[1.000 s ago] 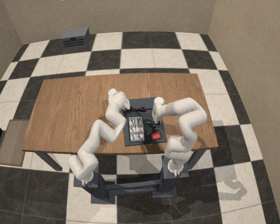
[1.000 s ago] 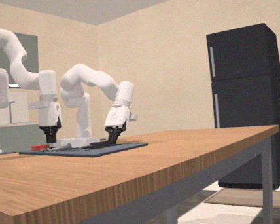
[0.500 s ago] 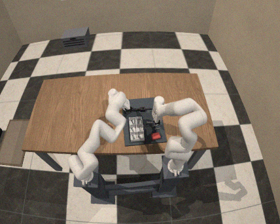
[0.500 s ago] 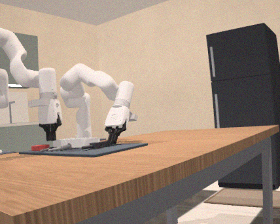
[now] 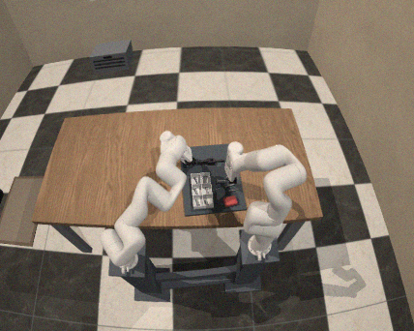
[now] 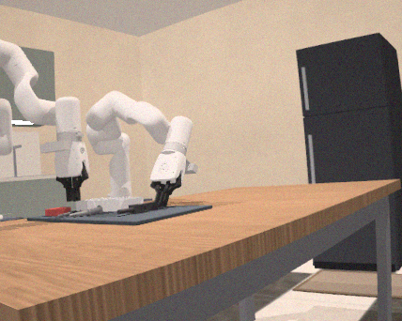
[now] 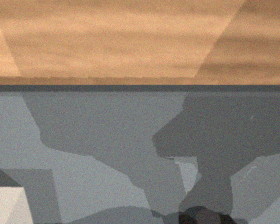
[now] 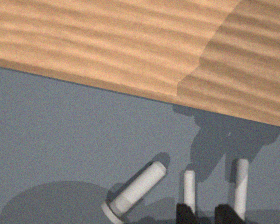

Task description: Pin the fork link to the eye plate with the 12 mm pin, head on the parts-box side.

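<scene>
My left hand is 6 cm to the left of the eye plate and 2 cm above it. The rest, counted from my left hand: dark mat: 10 cm to the right, 10 cm behind, 3 cm below; then fork link: 12 cm to the right, 2 cm below; then white parts box: 20 cm behind, 3 cm to the right, 2 cm below.
</scene>
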